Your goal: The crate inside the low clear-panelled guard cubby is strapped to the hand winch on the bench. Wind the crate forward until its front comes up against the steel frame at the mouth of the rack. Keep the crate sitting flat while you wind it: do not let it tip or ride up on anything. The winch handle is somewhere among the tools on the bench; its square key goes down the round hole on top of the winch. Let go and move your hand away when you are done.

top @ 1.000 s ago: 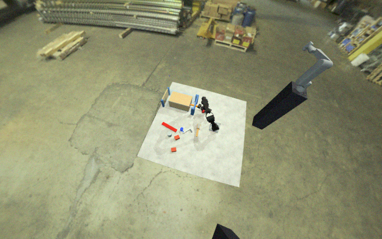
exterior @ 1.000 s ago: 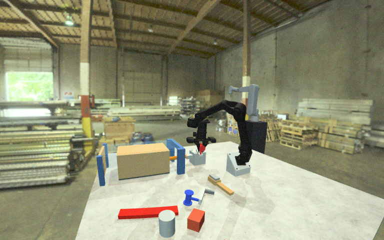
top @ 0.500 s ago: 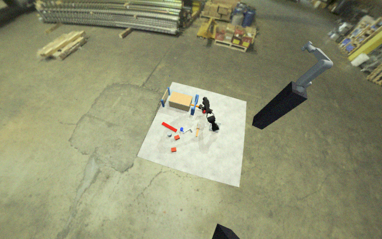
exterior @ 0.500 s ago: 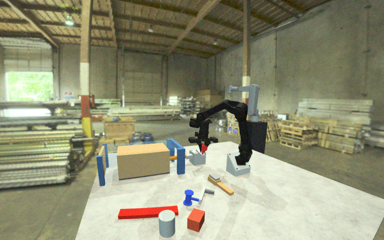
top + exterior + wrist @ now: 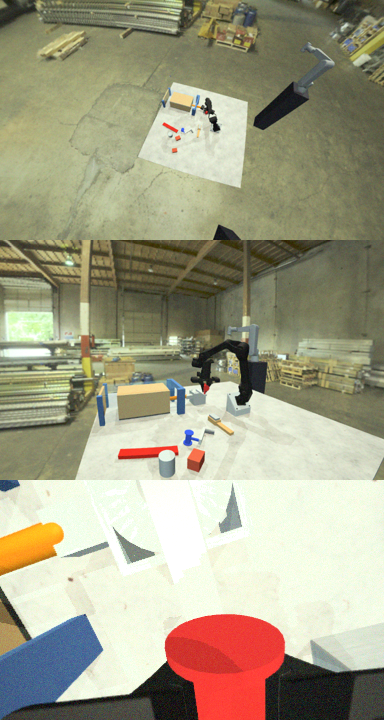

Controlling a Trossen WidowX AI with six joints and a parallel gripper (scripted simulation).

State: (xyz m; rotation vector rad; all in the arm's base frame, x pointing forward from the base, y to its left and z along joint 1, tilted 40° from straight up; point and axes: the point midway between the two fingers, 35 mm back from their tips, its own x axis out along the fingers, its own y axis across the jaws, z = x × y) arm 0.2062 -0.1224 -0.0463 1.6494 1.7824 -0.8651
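The red-knobbed winch handle lies 1 cm ahead of my gripper tip, 3 cm to the right of it and 1 cm below it. From my gripper tip the other things lie so: blue frame (17 cm ahead, 7 cm to the right); red knob (2 cm above); grey winch (11 cm to the right, 8 cm below).
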